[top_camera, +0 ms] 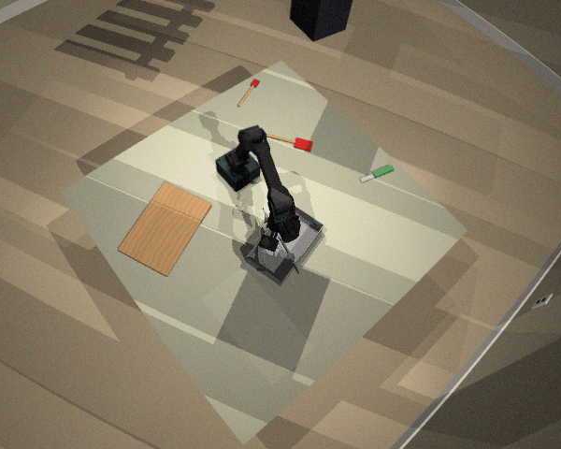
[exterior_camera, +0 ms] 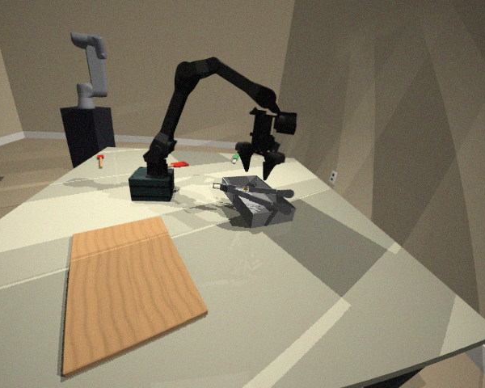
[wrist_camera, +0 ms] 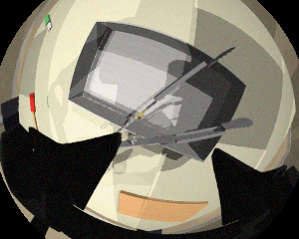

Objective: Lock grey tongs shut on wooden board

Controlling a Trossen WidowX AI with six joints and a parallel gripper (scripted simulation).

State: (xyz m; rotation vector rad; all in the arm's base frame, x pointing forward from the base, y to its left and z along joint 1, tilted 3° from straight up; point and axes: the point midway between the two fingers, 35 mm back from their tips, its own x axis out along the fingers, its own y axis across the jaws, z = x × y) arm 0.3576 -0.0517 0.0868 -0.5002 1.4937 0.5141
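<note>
Right now my gripper tip is 110 mm above the grey roasting tin, 50 mm to the right of it and 20 mm short of it. The rest, counted from my gripper tip: red spatula: 410 mm behind, 360 mm to the left, 130 mm below; then wooden board: 330 mm to the right, 310 mm behind, 130 mm below.
</note>
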